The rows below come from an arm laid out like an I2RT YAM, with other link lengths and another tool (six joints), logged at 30 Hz.
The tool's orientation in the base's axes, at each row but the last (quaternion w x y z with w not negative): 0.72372, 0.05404, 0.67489, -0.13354; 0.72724, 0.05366, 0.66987, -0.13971; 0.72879, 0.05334, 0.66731, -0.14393; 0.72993, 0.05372, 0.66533, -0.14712; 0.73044, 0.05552, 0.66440, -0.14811; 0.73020, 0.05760, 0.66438, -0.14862; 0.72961, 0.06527, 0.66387, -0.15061; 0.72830, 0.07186, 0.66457, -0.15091; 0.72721, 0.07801, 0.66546, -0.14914; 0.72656, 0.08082, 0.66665, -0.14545; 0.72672, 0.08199, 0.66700, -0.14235; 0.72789, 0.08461, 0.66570, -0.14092; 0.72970, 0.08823, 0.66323, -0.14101
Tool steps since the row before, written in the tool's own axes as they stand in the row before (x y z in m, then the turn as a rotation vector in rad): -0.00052, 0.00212, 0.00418, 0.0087, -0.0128, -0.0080; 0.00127, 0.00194, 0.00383, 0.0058, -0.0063, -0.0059; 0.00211, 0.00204, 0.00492, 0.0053, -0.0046, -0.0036; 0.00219, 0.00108, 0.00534, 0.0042, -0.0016, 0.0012; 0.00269, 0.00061, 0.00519, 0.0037, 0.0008, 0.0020; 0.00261, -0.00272, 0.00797, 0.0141, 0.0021, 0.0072; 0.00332, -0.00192, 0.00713, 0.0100, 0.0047, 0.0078; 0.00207, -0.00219, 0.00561, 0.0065, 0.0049, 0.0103; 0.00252, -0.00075, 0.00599, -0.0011, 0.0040, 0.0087; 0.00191, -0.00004, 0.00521, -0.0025, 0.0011, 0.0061; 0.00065, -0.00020, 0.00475, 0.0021, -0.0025, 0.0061; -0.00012, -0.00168, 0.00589, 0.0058, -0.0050, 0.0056; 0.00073, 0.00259, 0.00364, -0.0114, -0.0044, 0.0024
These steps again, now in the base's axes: 0.00456, 0.00101, 0.00065, -0.0106, -0.0112, -0.0080; 0.00429, 0.00067, -0.00110, -0.0070, -0.0052, -0.0056; 0.00543, 0.00032, -0.00181, -0.0044, -0.0041, -0.0051; 0.00557, -0.00075, -0.00171, 0.0010, -0.0025, -0.0038; 0.00533, -0.00125, -0.00215, 0.0024, -0.0003, -0.0035; 0.00699, -0.00519, -0.00139, 0.0085, -0.0020, -0.0134; 0.00642, -0.00436, -0.00230, 0.0096, 0.0008, -0.0095; 0.00477, -0.00404, -0.00124, 0.0118, 0.0007, -0.0058; 0.00559, -0.00286, -0.00182, 0.0094, 0.0012, 0.0016; 0.00504, -0.00186, -0.00138, 0.0059, -0.0006, 0.0030; 0.00448, -0.00172, -0.00017, 0.0051, -0.0045, -0.0013; 0.00502, -0.00341, 0.00081, 0.0041, -0.0070, -0.0049; 0.00433, 0.00123, -0.00049, -0.0001, -0.0039, 0.0118
